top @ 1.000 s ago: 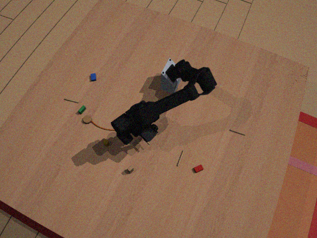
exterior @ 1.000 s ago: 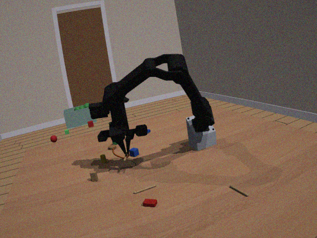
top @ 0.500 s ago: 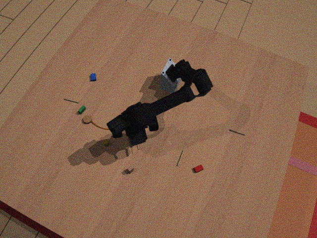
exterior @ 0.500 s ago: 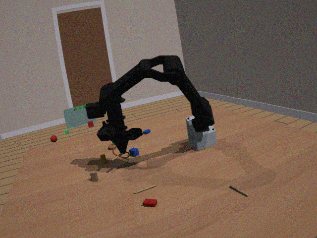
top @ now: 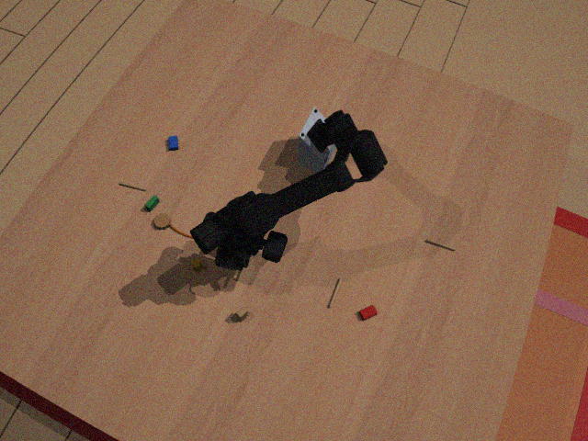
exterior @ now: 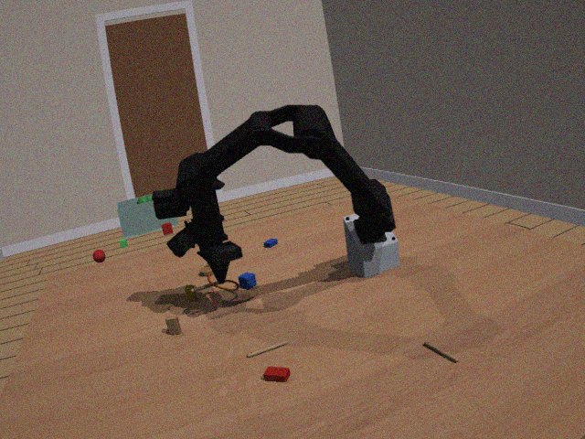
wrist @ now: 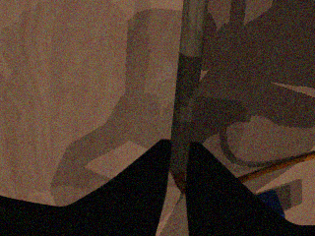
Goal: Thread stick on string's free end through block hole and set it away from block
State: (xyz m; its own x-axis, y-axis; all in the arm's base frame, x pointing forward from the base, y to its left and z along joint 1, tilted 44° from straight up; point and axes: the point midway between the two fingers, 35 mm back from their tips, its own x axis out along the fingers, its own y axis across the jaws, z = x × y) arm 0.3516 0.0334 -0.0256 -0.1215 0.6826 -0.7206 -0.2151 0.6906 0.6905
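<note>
The thin wooden stick lies 20 mm ahead of my gripper tip. The rest, counted from my gripper tip: tan wooden block (120 mm ahead, 70 mm to the left, 40 mm below); then yellow cylinder (90 mm to the right, 70 mm ahead, 40 mm below); then round wooden button (240 mm to the right, 50 mm below, 20 mm ahead).
</note>
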